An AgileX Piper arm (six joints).
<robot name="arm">
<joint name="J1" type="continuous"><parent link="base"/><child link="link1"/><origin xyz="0 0 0.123"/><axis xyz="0 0 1"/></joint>
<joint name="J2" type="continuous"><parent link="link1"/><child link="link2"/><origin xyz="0 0 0" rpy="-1.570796 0 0"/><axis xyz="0 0 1"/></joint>
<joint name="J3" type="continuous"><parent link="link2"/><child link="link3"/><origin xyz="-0.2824 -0.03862 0"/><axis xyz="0 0 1"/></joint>
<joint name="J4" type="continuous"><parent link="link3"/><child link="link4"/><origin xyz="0.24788 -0.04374 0" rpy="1.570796 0 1.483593"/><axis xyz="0 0 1"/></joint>
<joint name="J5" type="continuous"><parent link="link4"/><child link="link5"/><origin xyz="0 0 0" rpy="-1.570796 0 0"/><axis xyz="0 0 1"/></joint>
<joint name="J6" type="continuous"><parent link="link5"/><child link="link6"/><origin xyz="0 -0.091 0" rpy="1.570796 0 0"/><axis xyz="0 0 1"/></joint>
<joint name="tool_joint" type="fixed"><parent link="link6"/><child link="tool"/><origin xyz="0 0 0"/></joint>
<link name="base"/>
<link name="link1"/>
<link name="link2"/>
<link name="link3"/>
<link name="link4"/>
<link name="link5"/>
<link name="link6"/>
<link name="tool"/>
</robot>
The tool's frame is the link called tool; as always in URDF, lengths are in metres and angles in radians. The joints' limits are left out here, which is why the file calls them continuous.
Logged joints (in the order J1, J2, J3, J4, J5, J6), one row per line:
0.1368 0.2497 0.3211 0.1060 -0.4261 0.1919
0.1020 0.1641 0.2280 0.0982 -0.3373 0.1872
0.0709 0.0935 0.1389 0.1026 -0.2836 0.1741
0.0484 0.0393 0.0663 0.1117 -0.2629 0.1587
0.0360 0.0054 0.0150 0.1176 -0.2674 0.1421
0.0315 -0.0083 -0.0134 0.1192 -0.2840 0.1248
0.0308 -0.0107 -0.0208 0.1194 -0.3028 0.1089
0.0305 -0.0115 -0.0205 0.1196 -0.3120 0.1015
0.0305 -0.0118 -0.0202 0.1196 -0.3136 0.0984
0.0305 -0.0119 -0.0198 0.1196 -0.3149 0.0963
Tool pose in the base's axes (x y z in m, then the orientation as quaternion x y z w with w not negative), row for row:
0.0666 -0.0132 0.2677 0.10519 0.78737 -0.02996 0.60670
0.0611 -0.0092 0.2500 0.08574 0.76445 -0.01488 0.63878
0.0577 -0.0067 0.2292 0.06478 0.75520 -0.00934 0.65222
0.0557 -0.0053 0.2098 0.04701 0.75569 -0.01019 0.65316
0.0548 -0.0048 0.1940 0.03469 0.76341 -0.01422 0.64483
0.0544 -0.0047 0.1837 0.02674 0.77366 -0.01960 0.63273
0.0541 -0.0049 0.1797 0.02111 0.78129 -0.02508 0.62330
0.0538 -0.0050 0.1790 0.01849 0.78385 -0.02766 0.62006
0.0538 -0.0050 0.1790 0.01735 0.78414 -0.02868 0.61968
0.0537 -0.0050 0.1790 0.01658 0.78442 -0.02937 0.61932
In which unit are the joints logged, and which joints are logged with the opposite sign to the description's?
The joints are logged in radians. Opposite sign: J1, J3, J4, J5.
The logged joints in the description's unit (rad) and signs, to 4 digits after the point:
-0.1368 0.2497 -0.3211 -0.1060 0.4261 0.1919
-0.1020 0.1641 -0.2280 -0.0982 0.3373 0.1872
-0.0709 0.0935 -0.1389 -0.1026 0.2836 0.1741
-0.0484 0.0393 -0.0663 -0.1117 0.2629 0.1587
-0.0360 0.0054 -0.0150 -0.1176 0.2674 0.1421
-0.0315 -0.0083 0.0134 -0.1192 0.2840 0.1248
-0.0308 -0.0107 0.0208 -0.1194 0.3028 0.1089
-0.0305 -0.0115 0.0205 -0.1196 0.3120 0.1015
-0.0305 -0.0118 0.0202 -0.1196 0.3136 0.0984
-0.0305 -0.0119 0.0198 -0.1196 0.3149 0.0963

